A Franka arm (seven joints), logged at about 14 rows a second.
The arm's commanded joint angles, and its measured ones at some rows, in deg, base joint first. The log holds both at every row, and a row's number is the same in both.
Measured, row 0:
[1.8, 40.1, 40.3, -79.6, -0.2, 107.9, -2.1]
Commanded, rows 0 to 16:
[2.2, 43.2, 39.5, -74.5, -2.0, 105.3, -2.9]
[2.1, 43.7, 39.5, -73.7, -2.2, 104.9, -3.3]
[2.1, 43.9, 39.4, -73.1, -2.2, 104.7, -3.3]
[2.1, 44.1, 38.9, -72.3, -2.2, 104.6, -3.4]
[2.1, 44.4, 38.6, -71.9, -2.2, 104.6, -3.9]
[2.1, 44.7, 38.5, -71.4, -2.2, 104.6, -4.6]
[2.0, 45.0, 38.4, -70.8, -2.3, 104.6, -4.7]
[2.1, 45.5, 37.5, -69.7, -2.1, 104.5, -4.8]
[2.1, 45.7, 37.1, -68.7, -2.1, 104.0, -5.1]
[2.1, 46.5, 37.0, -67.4, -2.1, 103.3, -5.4]
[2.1, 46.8, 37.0, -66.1, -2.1, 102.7, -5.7]
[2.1, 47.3, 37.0, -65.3, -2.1, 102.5, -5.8]
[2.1, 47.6, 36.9, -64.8, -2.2, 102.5, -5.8]
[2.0, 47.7, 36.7, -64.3, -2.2, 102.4, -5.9]
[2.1, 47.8, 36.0, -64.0, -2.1, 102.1, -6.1]
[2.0, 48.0, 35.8, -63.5, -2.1, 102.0, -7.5]
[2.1, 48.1, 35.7, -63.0, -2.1, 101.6, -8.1]
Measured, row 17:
[1.6, 46.5, 35.9, -66.4, -0.7, 103.3, -6.0]
